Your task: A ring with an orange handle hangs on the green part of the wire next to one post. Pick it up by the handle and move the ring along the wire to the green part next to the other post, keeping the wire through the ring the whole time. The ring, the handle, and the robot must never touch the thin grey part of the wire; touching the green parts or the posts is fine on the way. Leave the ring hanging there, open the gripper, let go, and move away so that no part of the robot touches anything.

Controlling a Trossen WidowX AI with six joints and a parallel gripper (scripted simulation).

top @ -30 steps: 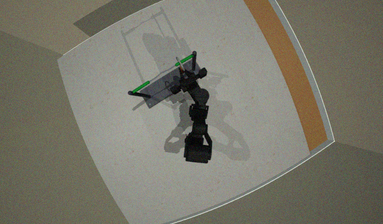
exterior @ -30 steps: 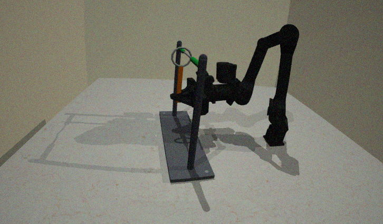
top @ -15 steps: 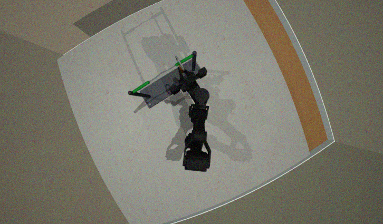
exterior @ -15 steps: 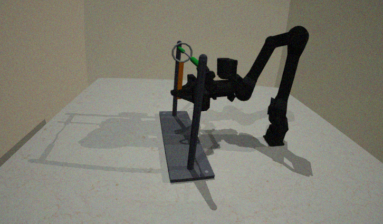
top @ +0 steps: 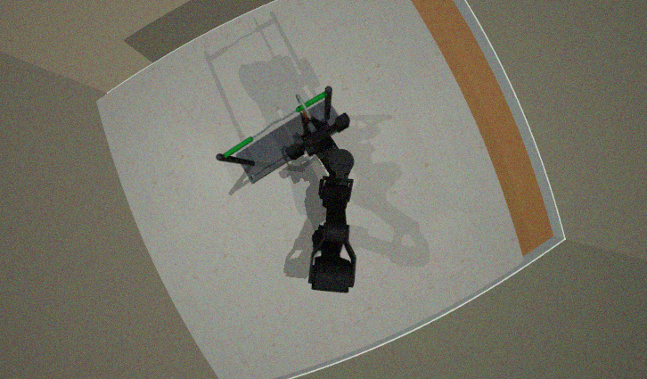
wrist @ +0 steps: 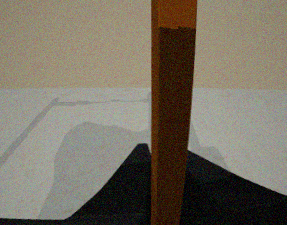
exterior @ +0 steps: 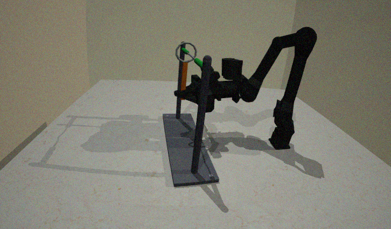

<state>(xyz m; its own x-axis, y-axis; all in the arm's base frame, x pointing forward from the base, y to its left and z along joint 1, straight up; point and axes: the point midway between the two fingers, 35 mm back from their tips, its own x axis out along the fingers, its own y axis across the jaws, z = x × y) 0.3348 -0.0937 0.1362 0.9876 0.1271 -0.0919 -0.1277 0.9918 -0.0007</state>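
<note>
Now: gripper tip 3 cm past the ring with orange handle and 8 cm below it.
</note>
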